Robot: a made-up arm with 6 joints.
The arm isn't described. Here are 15 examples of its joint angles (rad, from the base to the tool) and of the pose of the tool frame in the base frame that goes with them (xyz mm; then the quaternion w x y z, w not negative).
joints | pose
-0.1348 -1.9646 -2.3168 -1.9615 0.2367 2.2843 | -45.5 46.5 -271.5 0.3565 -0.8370 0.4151 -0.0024
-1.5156 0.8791 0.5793 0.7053 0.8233 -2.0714 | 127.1 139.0 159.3 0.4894 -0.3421 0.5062 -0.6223
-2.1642 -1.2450 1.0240 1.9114 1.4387 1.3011 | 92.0 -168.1 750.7 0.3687 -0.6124 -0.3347 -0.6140
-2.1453 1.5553 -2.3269 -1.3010 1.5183 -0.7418 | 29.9 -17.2 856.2 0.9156 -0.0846 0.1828 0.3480
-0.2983 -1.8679 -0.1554 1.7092 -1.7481 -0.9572 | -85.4 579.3 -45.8 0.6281 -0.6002 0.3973 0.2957
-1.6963 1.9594 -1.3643 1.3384 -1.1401 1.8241 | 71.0 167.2 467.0 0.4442 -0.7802 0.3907 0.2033
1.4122 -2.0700 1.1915 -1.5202 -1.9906 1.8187 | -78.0 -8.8 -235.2 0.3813 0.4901 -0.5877 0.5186
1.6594 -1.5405 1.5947 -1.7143 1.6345 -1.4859 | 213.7 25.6 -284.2 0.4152 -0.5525 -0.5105 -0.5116
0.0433 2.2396 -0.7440 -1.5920 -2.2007 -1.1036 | -32.4 289.9 -292.2 0.4586 -0.6577 0.1663 0.5740
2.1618 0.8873 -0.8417 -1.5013 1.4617 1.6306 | 184.5 -626.4 186.3 0.8038 0.2090 -0.1165 -0.5446
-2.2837 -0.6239 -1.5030 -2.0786 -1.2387 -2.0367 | 168.4 -139.4 688.9 0.2649 0.9263 0.0157 -0.2674
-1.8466 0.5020 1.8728 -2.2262 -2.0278 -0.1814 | -20.8 -155.4 441.4 0.2830 -0.7839 0.4337 0.3426
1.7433 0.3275 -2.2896 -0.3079 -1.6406 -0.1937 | 319.5 -246.3 -237.0 0.2267 -0.5260 -0.8167 0.0707
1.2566 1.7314 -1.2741 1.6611 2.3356 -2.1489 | 274.6 -139.6 -524.5 0.3991 -0.7843 -0.4631 -0.1058
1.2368 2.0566 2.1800 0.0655 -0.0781 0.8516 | 145.5 38.8 -318.5 0.2209 0.9199 -0.2687 -0.1811
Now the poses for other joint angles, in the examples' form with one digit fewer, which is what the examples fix.
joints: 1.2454 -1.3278 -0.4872 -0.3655 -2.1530 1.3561
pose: 29 -68 -261 0.619 0.565 0.292 0.461
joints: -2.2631 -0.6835 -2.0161 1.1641 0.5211 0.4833
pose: 135 -49 545 0.660 0.480 -0.320 -0.480
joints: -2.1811 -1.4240 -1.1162 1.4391 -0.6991 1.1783
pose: 115 -50 594 0.775 0.163 0.090 -0.604
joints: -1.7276 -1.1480 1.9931 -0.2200 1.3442 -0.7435
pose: 20 -105 346 0.266 -0.696 -0.590 0.312
